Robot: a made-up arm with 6 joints. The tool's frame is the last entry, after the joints.
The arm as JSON. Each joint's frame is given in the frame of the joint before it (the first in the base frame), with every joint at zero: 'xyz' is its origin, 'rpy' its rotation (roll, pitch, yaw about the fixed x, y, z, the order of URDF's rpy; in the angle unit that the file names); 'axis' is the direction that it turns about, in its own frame. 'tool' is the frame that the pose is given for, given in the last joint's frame.
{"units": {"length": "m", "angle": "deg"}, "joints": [
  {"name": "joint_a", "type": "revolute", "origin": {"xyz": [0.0, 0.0, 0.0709], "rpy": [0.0, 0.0, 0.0]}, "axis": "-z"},
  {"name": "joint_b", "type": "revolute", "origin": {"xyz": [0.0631, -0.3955, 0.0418], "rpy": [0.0, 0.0, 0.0]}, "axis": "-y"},
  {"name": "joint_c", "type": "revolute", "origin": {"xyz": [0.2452, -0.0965, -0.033], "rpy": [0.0, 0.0, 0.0]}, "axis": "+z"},
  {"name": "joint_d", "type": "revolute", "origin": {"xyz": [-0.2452, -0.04, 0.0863], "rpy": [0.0, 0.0, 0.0]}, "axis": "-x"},
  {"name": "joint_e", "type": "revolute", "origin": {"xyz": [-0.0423, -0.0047, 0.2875], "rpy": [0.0, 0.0, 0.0]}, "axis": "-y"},
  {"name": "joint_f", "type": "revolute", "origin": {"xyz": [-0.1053, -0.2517, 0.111], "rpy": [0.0, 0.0, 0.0]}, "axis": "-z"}
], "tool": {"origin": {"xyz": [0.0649, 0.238, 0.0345], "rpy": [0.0, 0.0, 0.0]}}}
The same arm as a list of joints. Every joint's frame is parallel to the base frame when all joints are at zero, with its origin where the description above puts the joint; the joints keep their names.
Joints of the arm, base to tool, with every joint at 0 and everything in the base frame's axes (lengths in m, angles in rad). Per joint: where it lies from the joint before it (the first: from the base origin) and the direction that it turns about. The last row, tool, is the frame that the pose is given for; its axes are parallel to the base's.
joint_a: offset 0 0 0.0709 axis 0 0 -1
joint_b: offset 0.0631 -0.3955 0.0418 axis 0 -1 0
joint_c: offset 0.2452 -0.0965 -0.033 axis 0 0 1
joint_d: offset -0.2452 -0.04 0.0863 axis -1 0 0
joint_e: offset -0.0423 -0.0047 0.2875 axis 0 -1 0
joint_f: offset -0.1053 -0.2517 0.111 axis 0 0 -1
tool: offset 0.0649 0.238 0.0345

